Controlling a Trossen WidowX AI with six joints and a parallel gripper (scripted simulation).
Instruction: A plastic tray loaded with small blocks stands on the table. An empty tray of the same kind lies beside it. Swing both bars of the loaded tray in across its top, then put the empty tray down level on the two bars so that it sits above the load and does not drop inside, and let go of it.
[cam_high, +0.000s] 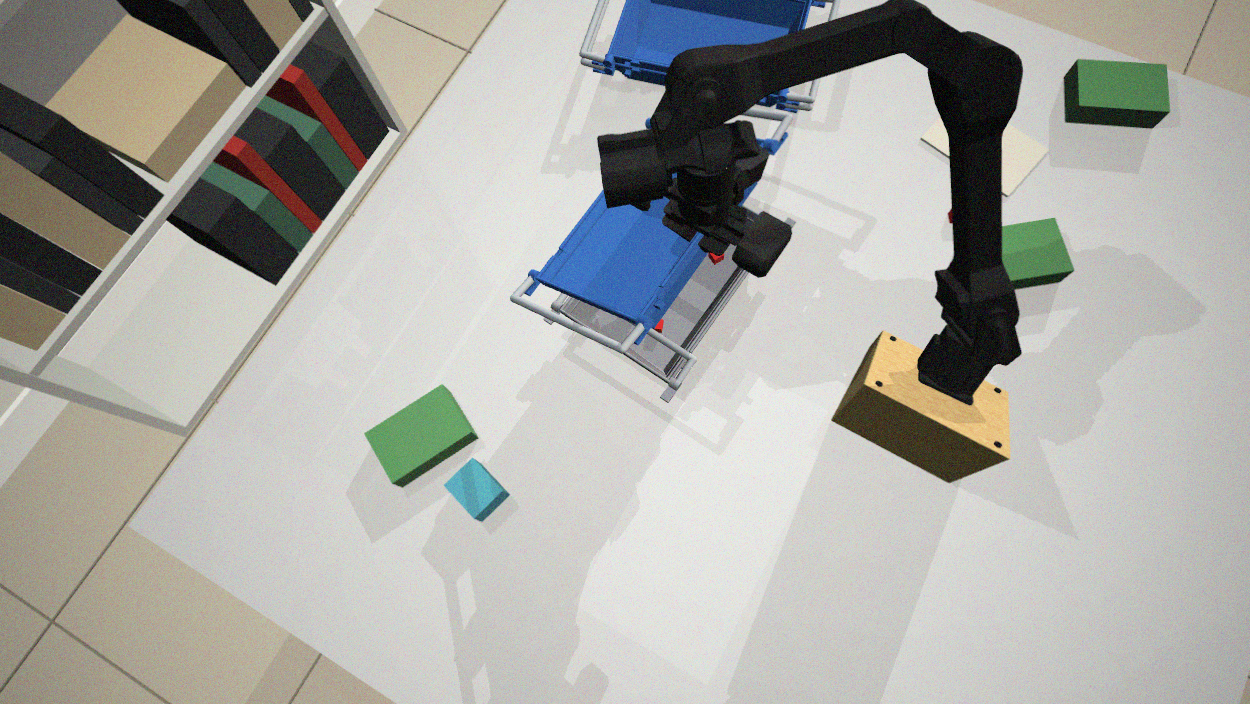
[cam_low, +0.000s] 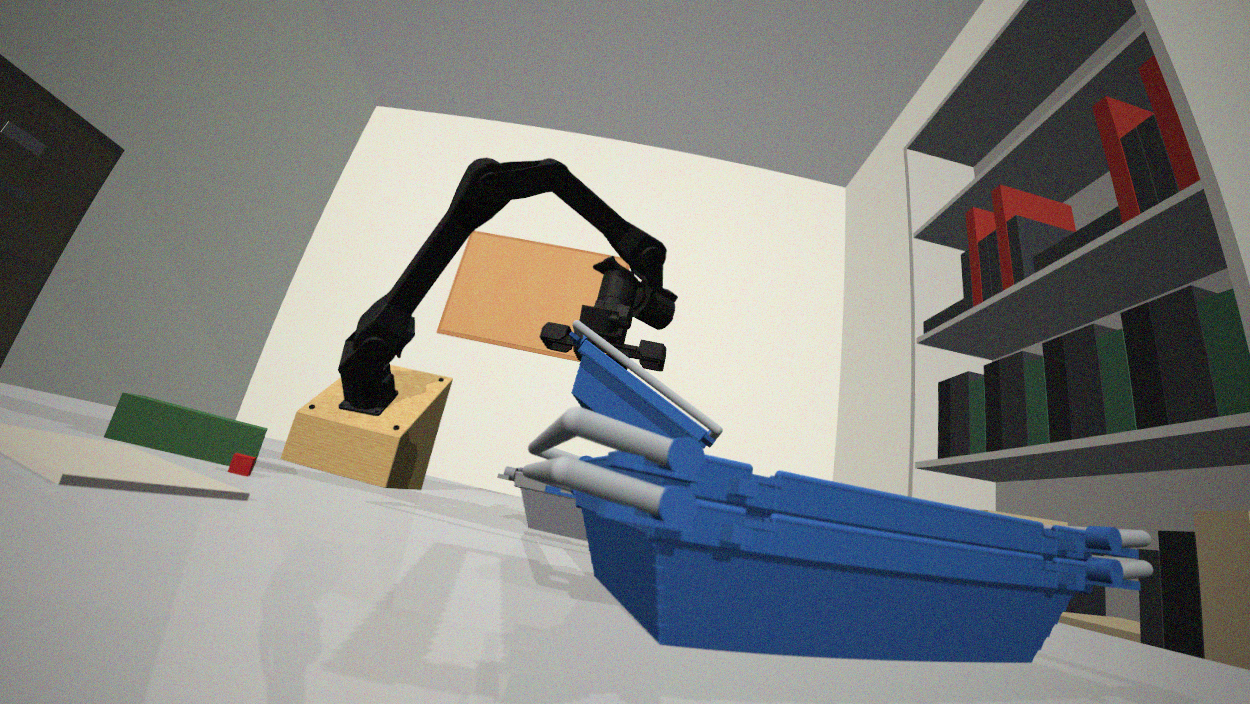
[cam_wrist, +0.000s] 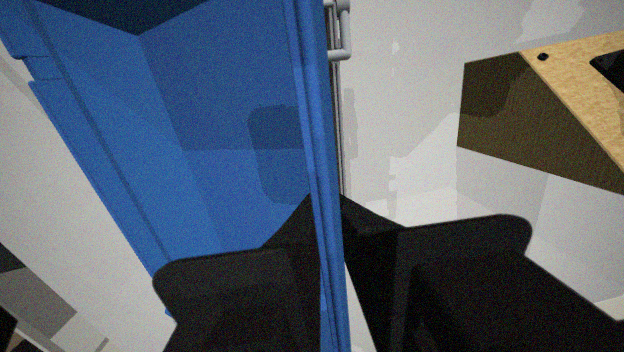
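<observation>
Right now my gripper tip is 80 mm short of the blue tray, 10 mm to the left of it and 10 mm above it. The rest, counted from my gripper tip: cream sheet (410 mm to the right, 270 mm behind, 180 mm below); then red block (280 mm to the right, 270 mm behind, 170 mm below); then cyan block (370 mm to the left, 160 mm below, 140 mm ahead).
</observation>
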